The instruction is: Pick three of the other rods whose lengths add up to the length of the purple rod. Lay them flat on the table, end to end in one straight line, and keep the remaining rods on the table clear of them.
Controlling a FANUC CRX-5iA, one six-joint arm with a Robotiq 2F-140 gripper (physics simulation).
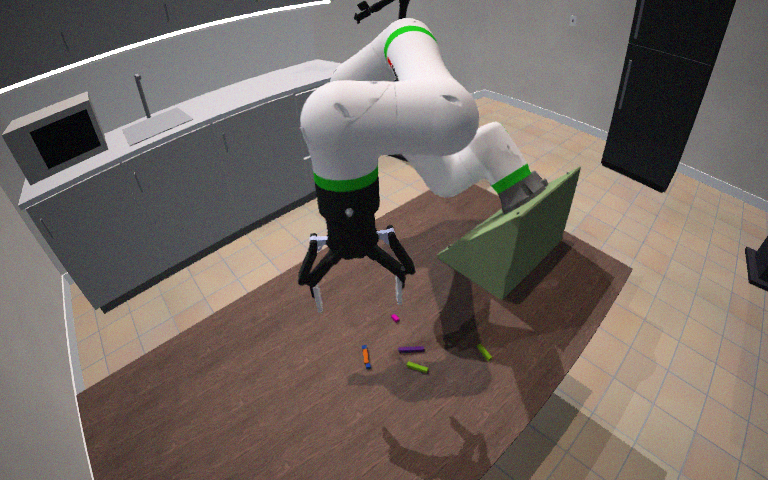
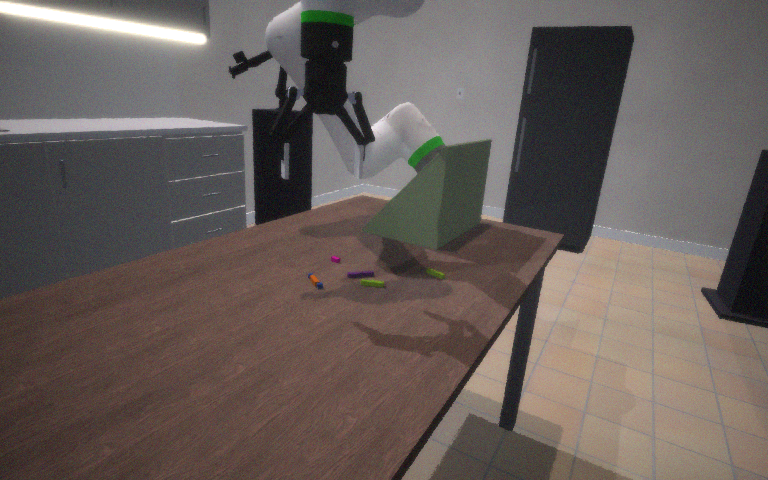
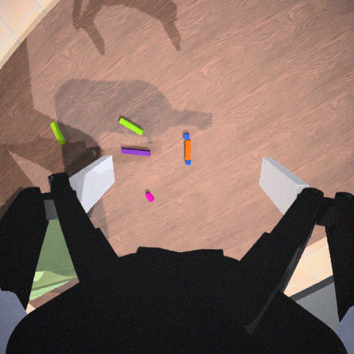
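Seen in the pictures: gripper, fingertip midpoint: (image 1: 359,303) (image 2: 322,177); arm's base at its link origin: (image 1: 524,201).
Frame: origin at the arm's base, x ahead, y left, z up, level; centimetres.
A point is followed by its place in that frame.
Observation:
An orange rod (image 1: 365,356) {x 59.0, y -10.5, z -16.8 cm} (image 2: 314,280) {x 59.6, y -10.2, z -16.8 cm} (image 3: 188,150) lies in line between two small blue rods, one at its far end (image 1: 364,346) {x 56.9, y -12.7, z -16.8 cm} (image 3: 186,136) and one at its near end (image 1: 368,366) {x 60.6, y -8.1, z -17.0 cm} (image 2: 320,286) {x 60.8, y -8.0, z -17.3 cm} (image 3: 188,162); the three look end to end. The purple rod (image 1: 411,349) {x 50.6, y -3.3, z -16.9 cm} (image 2: 360,274) {x 50.9, y -3.3, z -17.1 cm} (image 3: 135,151) lies apart beside them. One lime rod (image 1: 417,367) {x 53.9, y 1.0, z -16.9 cm} (image 2: 372,283) {x 54.0, y 1.0, z -17.2 cm} (image 3: 131,126) lies near the purple rod, another lime rod (image 1: 484,352) {x 41.0, y 11.6, z -16.8 cm} (image 2: 435,273) {x 41.3, y 11.6, z -17.1 cm} (image 3: 58,133) farther off. A short magenta rod (image 1: 395,318) {x 45.4, y -12.4, z -16.8 cm} (image 2: 335,259) {x 45.6, y -12.5, z -17.1 cm} (image 3: 150,196) lies apart. My gripper (image 1: 359,302) {x 60.7, y -8.1, z 5.8 cm} (image 2: 322,166) {x 60.7, y -8.1, z 5.8 cm} (image 3: 185,169) is open and empty, high above the table.
The green wedge-shaped mount (image 1: 526,249) {x 15.2, y 7.8, z -4.0 cm} (image 2: 461,192) {x 8.5, y 8.7, z -3.8 cm} bearing the arm's base stands at one end of the wooden table (image 1: 226,396) {x 90.0, y -27.8, z -17.8 cm} (image 2: 198,367) {x 93.7, y -9.6, z -17.8 cm} (image 3: 280,60). Arm shadows fall across the rods' area. A grey counter (image 1: 186,186) and a dark fridge (image 1: 659,101) (image 2: 566,130) stand beyond the table.

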